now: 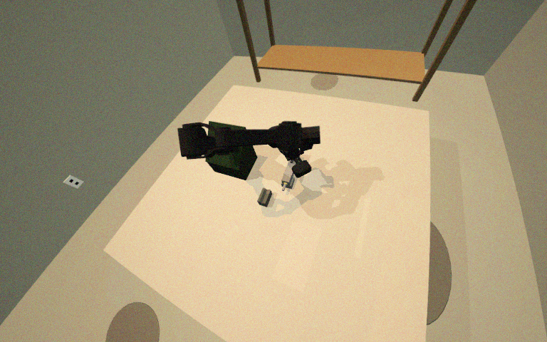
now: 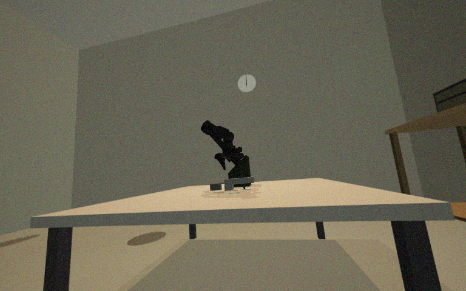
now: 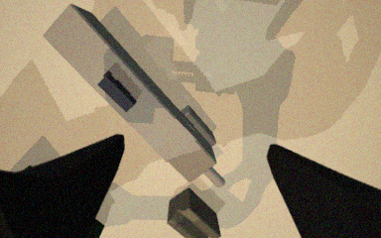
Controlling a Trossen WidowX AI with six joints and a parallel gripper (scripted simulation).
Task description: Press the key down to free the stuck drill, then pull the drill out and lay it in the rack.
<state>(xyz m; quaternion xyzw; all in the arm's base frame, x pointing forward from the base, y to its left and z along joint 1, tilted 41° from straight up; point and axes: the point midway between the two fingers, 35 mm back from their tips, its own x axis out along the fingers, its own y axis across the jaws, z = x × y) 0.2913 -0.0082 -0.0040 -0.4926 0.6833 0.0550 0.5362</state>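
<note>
My gripper tip is now 70 mm above the drill, 30 mm past it and 20 mm to the left of it. Round my gripper tip: grey housing 80 mm below, 30 mm to the left, 30 mm behind; small blue key 70 mm below, 60 mm to the left, 30 mm behind.
</note>
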